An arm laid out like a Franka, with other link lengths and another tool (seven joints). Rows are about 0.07 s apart.
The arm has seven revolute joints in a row. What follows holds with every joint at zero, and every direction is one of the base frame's.
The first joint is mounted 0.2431 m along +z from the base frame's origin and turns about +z.
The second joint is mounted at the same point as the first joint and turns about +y.
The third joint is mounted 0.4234 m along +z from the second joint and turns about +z.
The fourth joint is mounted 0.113 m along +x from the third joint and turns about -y.
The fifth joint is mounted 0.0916 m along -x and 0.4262 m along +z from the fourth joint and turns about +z.
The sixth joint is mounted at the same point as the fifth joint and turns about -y.
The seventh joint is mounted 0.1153 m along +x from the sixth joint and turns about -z.
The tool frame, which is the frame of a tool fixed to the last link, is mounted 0.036 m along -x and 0.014 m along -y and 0.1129 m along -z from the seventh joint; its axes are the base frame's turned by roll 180, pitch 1.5 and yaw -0.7 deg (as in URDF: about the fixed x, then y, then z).
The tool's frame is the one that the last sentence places.
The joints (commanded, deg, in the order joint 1, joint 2, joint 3, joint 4, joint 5, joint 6, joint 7), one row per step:
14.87, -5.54, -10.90, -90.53, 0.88, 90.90, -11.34
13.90, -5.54, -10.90, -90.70, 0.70, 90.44, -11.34
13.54, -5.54, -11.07, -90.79, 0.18, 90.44, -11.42
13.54, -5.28, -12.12, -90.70, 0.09, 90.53, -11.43
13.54, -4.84, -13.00, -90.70, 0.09, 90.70, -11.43
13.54, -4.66, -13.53, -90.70, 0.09, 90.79, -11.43
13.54, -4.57, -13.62, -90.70, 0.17, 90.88, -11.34
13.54, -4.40, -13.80, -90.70, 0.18, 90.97, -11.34
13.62, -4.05, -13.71, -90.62, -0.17, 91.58, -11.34
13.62, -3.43, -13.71, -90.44, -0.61, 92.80, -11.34
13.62, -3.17, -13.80, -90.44, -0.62, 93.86, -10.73
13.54, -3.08, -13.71, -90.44, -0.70, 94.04, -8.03
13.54, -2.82, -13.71, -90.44, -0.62, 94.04, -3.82
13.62, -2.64, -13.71, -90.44, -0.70, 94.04, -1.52
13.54, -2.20, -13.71, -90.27, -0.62, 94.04, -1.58
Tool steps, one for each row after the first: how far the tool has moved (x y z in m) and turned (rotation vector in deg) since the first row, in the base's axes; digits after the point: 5 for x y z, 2 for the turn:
-0.00061, -0.01022, -0.00221, -0.22, 0.62, -0.97
-0.00049, -0.01678, -0.00288, -0.73, 0.68, -1.46
0.00167, -0.02791, -0.00473, -0.77, 0.78, -2.51
0.00519, -0.03668, -0.00901, -0.80, 1.06, -3.38
0.00655, -0.04211, -0.01077, -0.79, 1.16, -3.91
0.00734, -0.04272, -0.01157, -0.72, 1.17, -4.09
0.00871, -0.04436, -0.01316, -0.74, 1.24, -4.27
0.01251, -0.04263, -0.01481, -1.17, 0.88, -4.14
0.01932, -0.04240, -0.01730, -1.72, 0.06, -4.19
0.02291, -0.04260, -0.01823, -1.70, -0.73, -4.90
0.02298, -0.04088, -0.01891, -1.51, -0.78, -7.58
0.02362, -0.03774, -0.02173, -1.06, -0.43, -11.76
0.02435, -0.03530, -0.02361, -0.96, -0.23, -13.97
0.02754, -0.03528, -0.02662, -1.02, 0.03, -13.98

